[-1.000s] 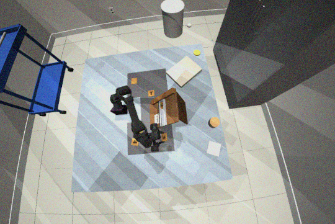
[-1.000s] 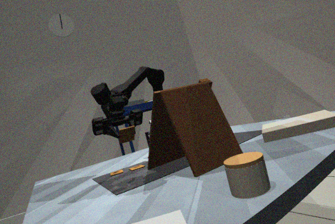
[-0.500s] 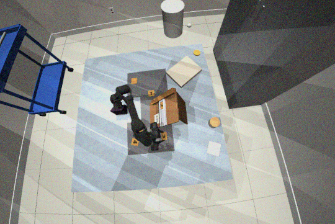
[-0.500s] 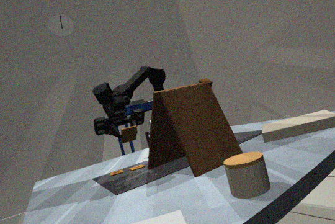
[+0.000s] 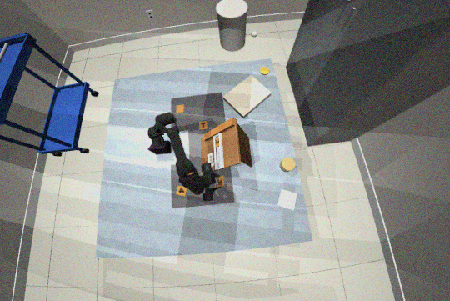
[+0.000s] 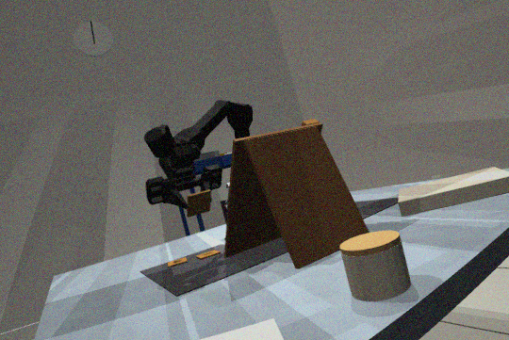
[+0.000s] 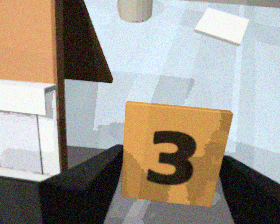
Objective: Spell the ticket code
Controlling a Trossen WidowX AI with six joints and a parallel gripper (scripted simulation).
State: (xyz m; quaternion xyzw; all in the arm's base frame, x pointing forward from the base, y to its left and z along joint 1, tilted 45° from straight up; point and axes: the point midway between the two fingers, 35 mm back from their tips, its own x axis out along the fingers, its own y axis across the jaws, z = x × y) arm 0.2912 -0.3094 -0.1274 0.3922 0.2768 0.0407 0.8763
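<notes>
The white ticket lies 150 mm to the left of my gripper tip, 70 mm below it and 30 mm behind it. The rest, counted from my gripper tip: cream slab (550 mm to the left, 310 mm ahead, 140 mm below); then tan-lidded jar (410 mm ahead, 130 mm below, 20 mm to the left); then white card (360 mm ahead, 180 mm to the right, 160 mm below).
</notes>
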